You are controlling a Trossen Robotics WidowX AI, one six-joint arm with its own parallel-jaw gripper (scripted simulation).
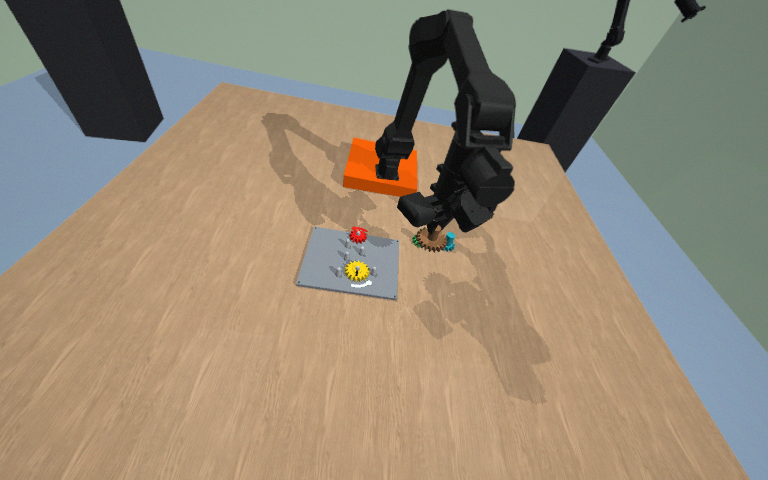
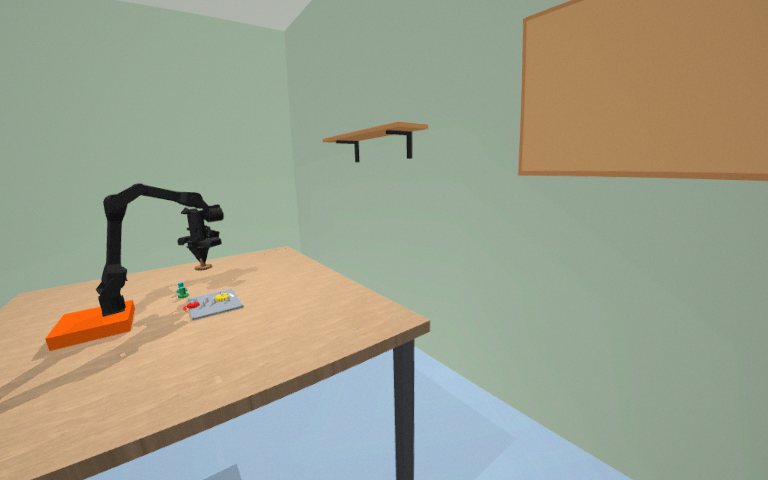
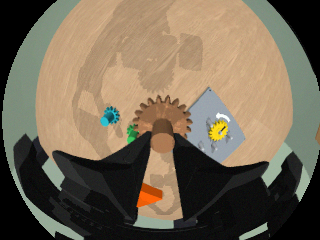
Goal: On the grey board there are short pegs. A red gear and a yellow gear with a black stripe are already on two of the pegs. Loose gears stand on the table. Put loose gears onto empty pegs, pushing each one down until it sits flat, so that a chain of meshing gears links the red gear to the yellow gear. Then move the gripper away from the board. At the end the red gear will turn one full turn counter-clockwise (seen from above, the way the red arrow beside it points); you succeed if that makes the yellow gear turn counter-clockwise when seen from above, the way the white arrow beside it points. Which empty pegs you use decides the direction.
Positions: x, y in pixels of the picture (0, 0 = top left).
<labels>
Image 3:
gripper: 162, 136
brown gear: 163, 118, held by the gripper
</labels>
